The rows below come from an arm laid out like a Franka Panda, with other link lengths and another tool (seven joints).
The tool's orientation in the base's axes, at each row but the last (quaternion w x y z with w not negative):
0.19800, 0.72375, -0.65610, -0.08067
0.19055, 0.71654, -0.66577, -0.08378
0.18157, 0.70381, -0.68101, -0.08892
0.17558, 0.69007, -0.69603, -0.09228
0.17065, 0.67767, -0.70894, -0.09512
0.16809, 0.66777, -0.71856, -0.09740
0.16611, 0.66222, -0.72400, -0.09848
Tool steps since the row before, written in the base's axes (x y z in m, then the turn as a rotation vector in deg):
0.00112, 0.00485, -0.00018, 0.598, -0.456, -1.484
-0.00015, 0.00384, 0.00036, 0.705, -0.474, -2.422
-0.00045, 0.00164, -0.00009, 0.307, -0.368, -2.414
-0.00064, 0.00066, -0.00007, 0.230, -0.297, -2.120
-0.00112, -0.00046, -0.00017, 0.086, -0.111, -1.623
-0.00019, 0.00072, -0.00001, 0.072, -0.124, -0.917
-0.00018, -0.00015, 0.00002, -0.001, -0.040, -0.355
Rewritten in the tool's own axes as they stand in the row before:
-0.00465, -0.00139, -0.00113, 0.311, -1.104, 1.206
-0.00375, 0.00012, -0.00089, 0.214, -1.562, 2.025
-0.00166, 0.00037, 0.00003, 0.087, -1.191, 2.152
-0.00067, 0.00059, 0.00023, 0.050, -1.009, 1.901
0.00046, 0.00095, 0.00062, -0.075, -0.681, 1.478
-0.00071, 0.00024, 0.00002, 0.017, -0.412, 0.832
0.00016, 0.00016, 0.00006, 0.001, -0.132, 0.332

